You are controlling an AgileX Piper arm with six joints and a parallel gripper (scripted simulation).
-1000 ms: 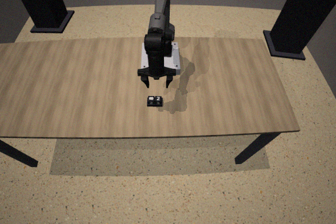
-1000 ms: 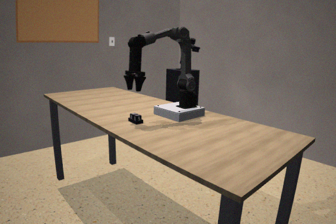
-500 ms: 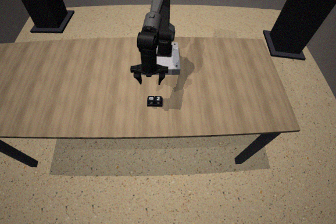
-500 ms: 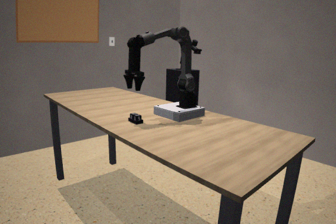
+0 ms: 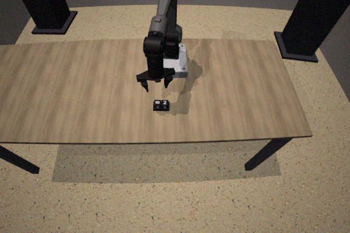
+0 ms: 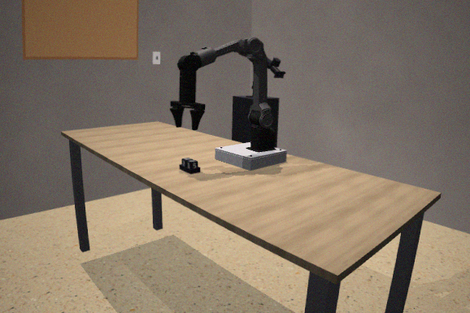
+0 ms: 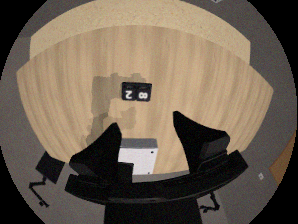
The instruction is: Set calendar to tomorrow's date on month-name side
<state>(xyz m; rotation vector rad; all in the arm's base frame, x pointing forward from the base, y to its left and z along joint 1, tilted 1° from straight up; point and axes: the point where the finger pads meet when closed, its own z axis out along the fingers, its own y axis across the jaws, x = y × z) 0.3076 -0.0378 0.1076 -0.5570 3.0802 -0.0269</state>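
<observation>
Now: the black calendar tray 20 mm to the left of my hand and 150 mm below it.
</observation>
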